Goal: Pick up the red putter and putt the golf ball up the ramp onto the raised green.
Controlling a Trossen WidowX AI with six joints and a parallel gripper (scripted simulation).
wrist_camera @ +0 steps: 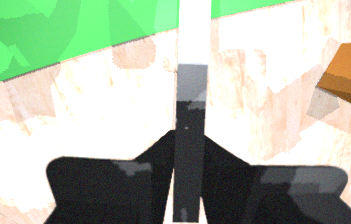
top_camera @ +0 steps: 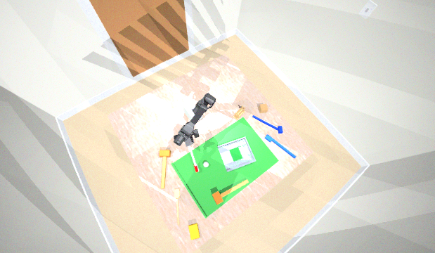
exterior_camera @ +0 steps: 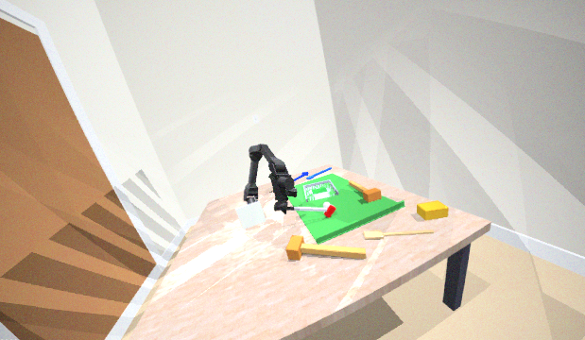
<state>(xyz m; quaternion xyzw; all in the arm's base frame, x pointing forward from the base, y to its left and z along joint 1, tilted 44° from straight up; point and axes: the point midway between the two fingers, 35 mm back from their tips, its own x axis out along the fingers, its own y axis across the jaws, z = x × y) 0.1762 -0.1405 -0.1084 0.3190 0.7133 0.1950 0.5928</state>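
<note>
My gripper tip is 12 cm short of the red putter, 2 cm to the left of it and 1 cm above it. Also, from my gripper tip: green mat 31 cm ahead, 18 cm to the left, 7 cm below; then yellow block 60 cm ahead, 28 cm to the right, 5 cm below; then white golf ball 24 cm ahead, 5 cm below, 3 cm to the left.
</note>
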